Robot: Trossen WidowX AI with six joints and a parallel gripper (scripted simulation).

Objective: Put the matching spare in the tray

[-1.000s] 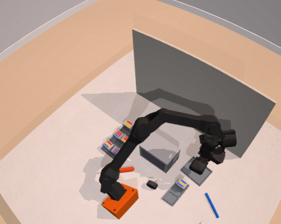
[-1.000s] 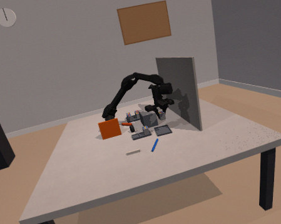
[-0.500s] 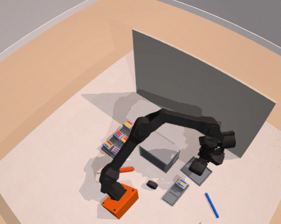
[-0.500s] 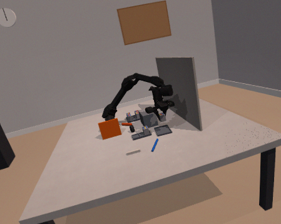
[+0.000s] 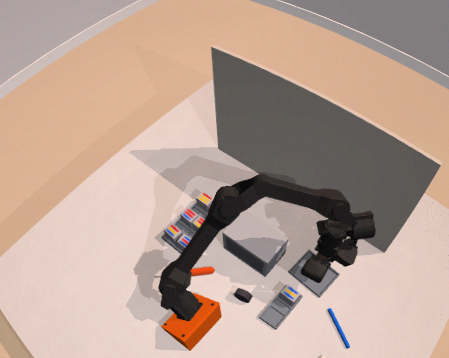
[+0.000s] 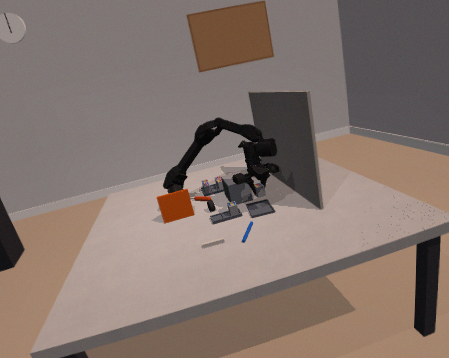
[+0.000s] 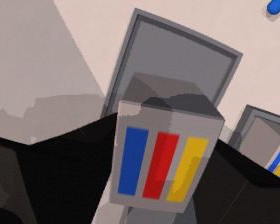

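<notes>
Right now the tray is 70 mm below my gripper tip, 10 mm to the left of it and 10 mm behind it. Round my gripper tip: mounted unit: 210 mm to the left, 30 mm behind, 20 mm below; rack: 150 mm behind, 70 mm below, 40 mm to the left; blue pen: 140 mm to the right, 130 mm behind, 70 mm below.
</notes>
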